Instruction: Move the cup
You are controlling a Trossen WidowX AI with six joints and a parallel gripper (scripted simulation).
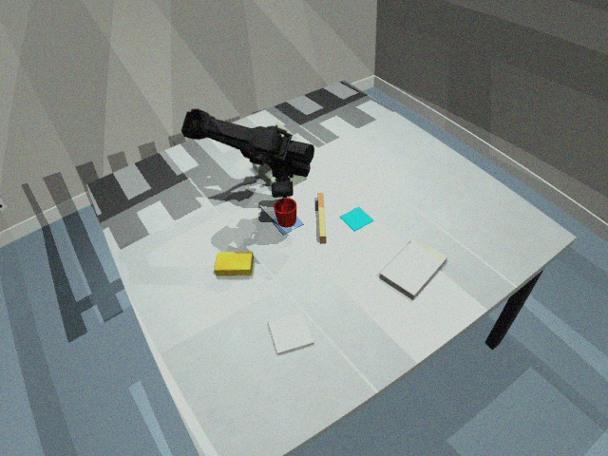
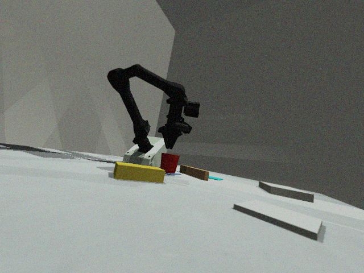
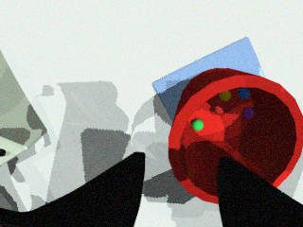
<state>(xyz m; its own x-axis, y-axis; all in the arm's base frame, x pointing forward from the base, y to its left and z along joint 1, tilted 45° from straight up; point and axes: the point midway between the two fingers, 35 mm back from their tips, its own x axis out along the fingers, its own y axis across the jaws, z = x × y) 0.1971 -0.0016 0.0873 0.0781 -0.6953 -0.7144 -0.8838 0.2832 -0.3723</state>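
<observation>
My gripper tip is now 60 mm above the red cup, 30 mm short of it and 20 mm to the left of it. From my gripper tip the other things lie so: blue pad: 100 mm below, 30 mm ahead, 20 mm to the right; wooden bar: 90 mm below, 90 mm ahead, 80 mm to the left; green marble: 80 mm below, 20 mm to the right, 10 mm ahead.
</observation>
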